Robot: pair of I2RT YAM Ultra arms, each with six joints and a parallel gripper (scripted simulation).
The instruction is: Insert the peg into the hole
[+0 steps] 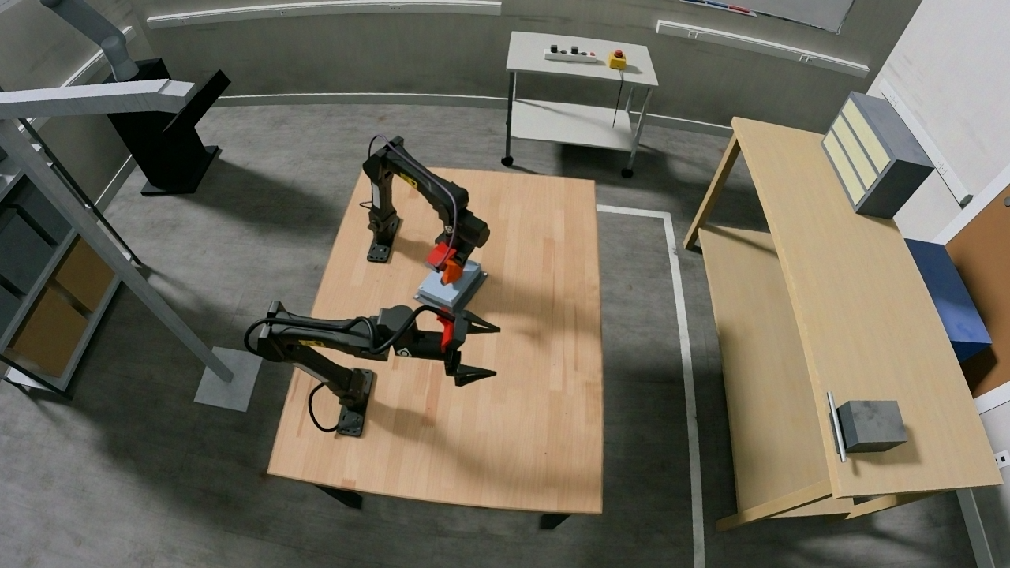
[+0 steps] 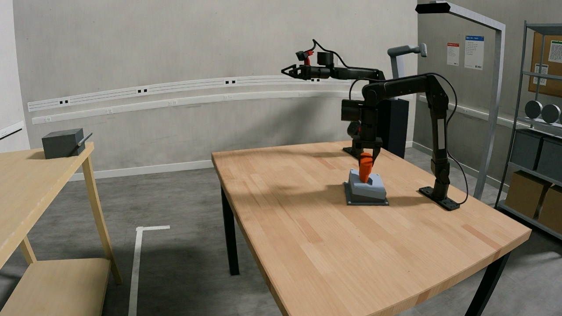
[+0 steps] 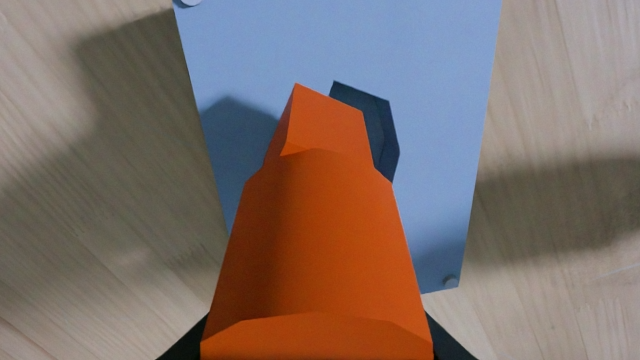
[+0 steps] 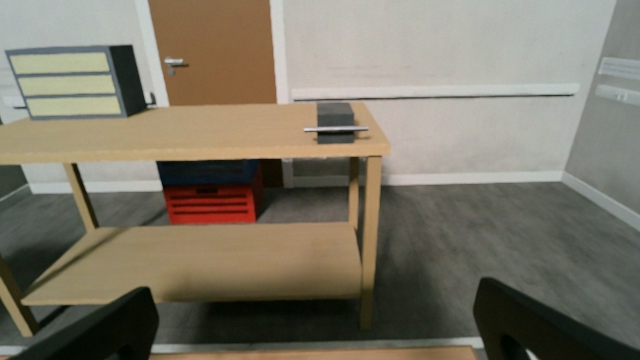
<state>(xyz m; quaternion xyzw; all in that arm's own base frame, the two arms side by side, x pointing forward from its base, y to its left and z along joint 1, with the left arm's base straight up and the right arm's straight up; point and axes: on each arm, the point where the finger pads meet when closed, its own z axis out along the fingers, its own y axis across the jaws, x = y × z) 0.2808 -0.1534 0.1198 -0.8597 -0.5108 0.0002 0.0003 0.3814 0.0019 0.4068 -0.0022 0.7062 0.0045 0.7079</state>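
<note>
Right now the blue-grey plate is 20 mm behind my left hand, 10 mm to the right of it and 80 mm below it. Also, from my left hand: orange peg 10 mm behind, 10 mm to the right, 20 mm below.
</note>
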